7 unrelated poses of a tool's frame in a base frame.
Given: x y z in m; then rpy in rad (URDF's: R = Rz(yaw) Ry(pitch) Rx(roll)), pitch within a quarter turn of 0, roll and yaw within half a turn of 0.
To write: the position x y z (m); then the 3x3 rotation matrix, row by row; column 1 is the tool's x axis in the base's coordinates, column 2 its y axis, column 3 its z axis. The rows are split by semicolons. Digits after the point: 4 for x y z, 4 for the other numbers.
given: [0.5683, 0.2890, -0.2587, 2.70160, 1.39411, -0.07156]
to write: 0.5683, 0.2890, -0.2587; 0.1753, 0.3535, -0.9188; -0.0126, -0.9324, -0.3612; -0.9844, 0.0749, -0.1590
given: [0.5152, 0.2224, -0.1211, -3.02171, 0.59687, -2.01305]
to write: 0.5152, 0.2224, -0.1211; -0.3540, -0.8685, 0.3469; -0.7475, 0.4857, 0.4532; -0.5621, -0.0989, -0.8212
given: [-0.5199, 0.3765, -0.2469, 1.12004, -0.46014, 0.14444]
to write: -0.5199, 0.3765, -0.2469; 0.8867, -0.4583, -0.0619; 0.1290, 0.3736, -0.9186; 0.4441, 0.8065, 0.3903
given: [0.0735, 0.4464, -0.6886, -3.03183, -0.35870, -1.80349]
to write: 0.0735, 0.4464, -0.6886; -0.2159, -0.9761, 0.0261; -0.9111, 0.1918, -0.3648; 0.3511, -0.1026, -0.9307
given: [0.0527, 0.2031, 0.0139, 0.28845, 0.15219, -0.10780]
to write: 0.0527, 0.2031, 0.0139; 0.9827, 0.1460, 0.1139; -0.1063, 0.9485, -0.2985; -0.1516, 0.2812, 0.9476
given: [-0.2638, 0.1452, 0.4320, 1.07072, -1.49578, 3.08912]
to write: -0.2638, 0.1452, 0.4320; -0.0748, 0.8487, 0.5235; 0.0039, -0.5247, 0.8513; 0.9972, 0.0658, 0.0359
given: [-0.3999, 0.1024, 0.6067, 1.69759, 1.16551, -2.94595]
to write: -0.3999, 0.1024, 0.6067; -0.3868, -0.9188, -0.0788; -0.0766, -0.0532, 0.9956; -0.9190, 0.3911, -0.0499
